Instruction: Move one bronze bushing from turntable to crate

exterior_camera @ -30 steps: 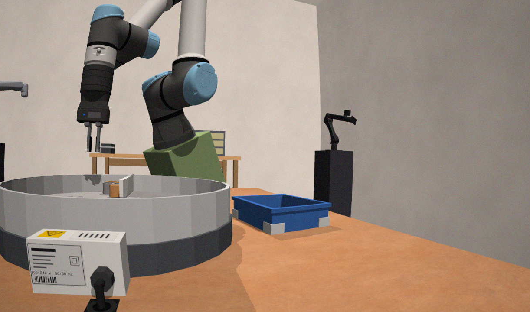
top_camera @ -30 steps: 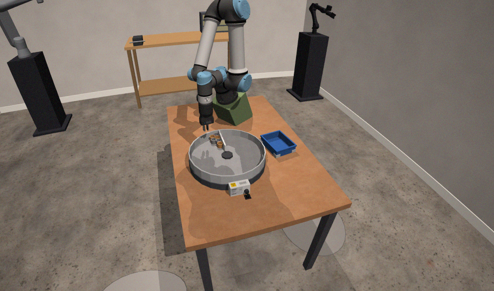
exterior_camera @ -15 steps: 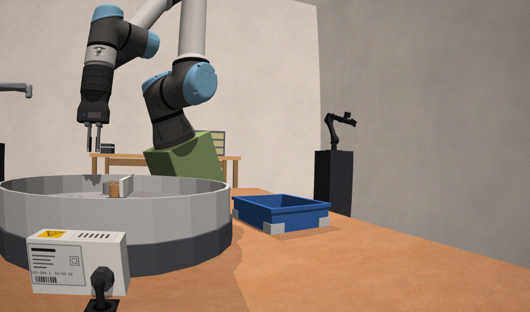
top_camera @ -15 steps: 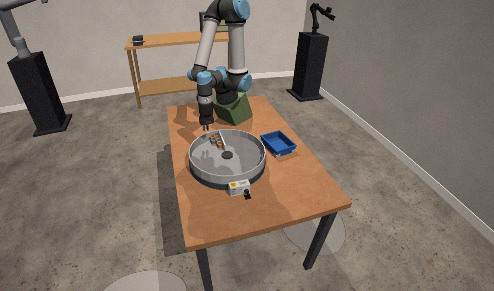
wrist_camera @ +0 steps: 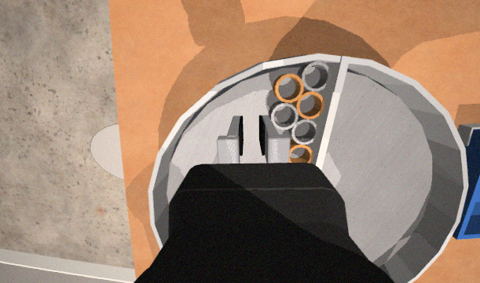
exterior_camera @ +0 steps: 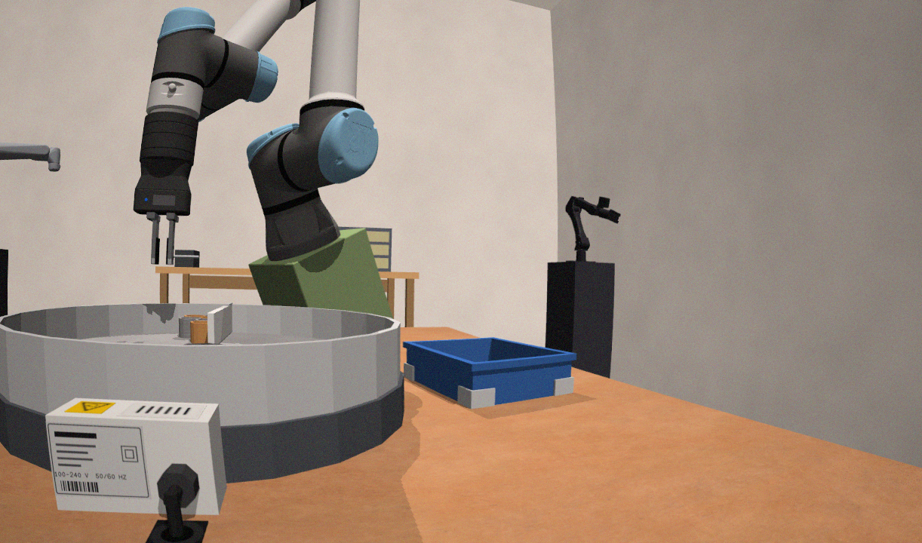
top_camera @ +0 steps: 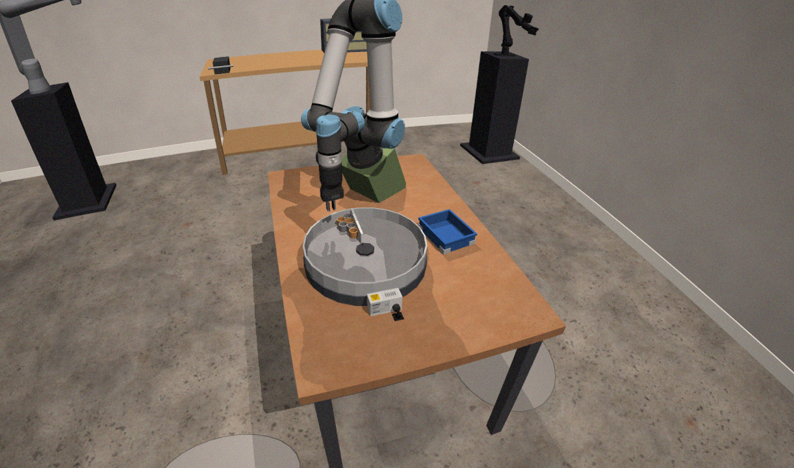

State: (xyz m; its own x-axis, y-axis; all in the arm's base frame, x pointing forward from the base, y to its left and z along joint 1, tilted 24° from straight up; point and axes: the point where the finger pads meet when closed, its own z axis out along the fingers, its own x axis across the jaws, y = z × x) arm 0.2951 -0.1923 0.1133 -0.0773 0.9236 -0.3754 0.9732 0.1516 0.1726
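Now: hand 14 cm short of the grey turntable, 8 cm to the right of it and 11 cm above it. Also, from my hand: blue crate (9 cm ahead, 42 cm to the left, 14 cm below).
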